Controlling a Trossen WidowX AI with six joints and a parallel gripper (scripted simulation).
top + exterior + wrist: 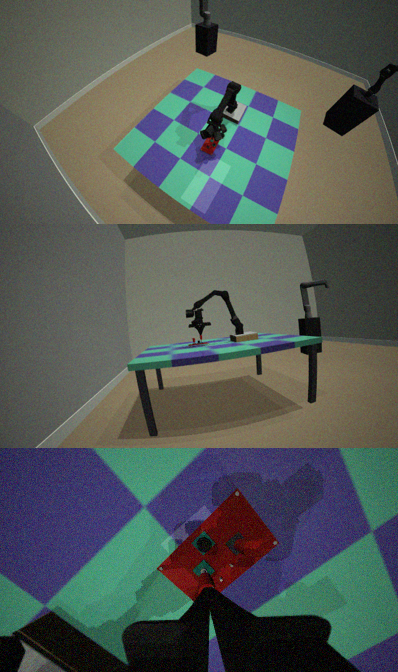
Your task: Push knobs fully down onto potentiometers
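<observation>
Right now my gripper tip is 6 cm short of the red knob, 3 cm above it and 1 cm to the right of it.
</observation>
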